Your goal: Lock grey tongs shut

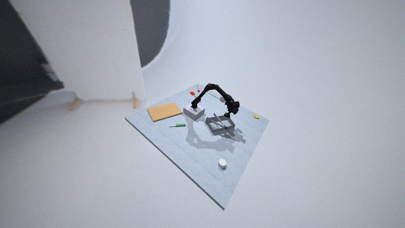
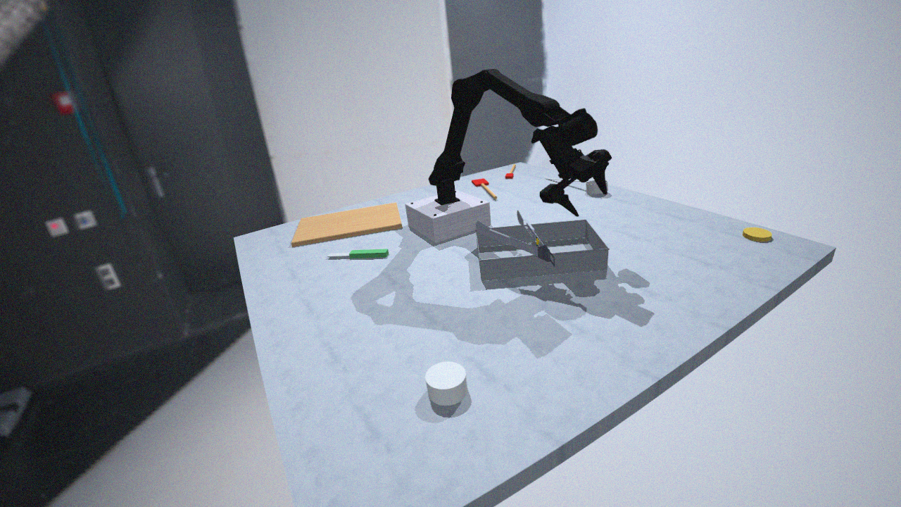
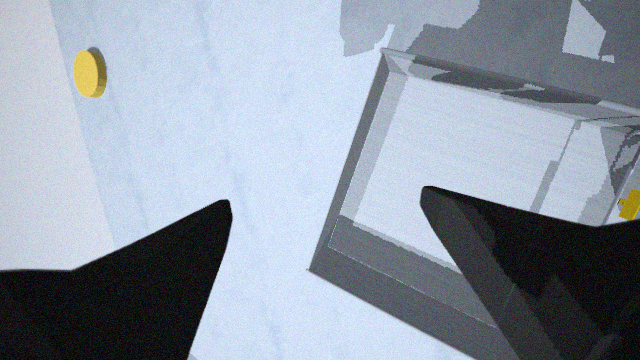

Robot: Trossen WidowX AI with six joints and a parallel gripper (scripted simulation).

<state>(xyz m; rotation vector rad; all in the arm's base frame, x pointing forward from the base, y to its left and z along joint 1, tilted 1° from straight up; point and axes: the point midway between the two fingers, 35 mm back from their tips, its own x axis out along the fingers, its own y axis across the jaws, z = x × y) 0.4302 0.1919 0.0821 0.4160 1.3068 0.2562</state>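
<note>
Now: the grey roasting tin 120 mm to the right of my gripper tip, 110 mm below it and 60 mm behind it. From my gripper tip the other things lie so: white cylinder 510 mm to the right, 260 mm ahead, 120 mm below; then yellow disc 430 mm to the left, 180 mm ahead, 120 mm below; then red hammer 700 mm behind, 130 mm below, 60 mm to the left.
</note>
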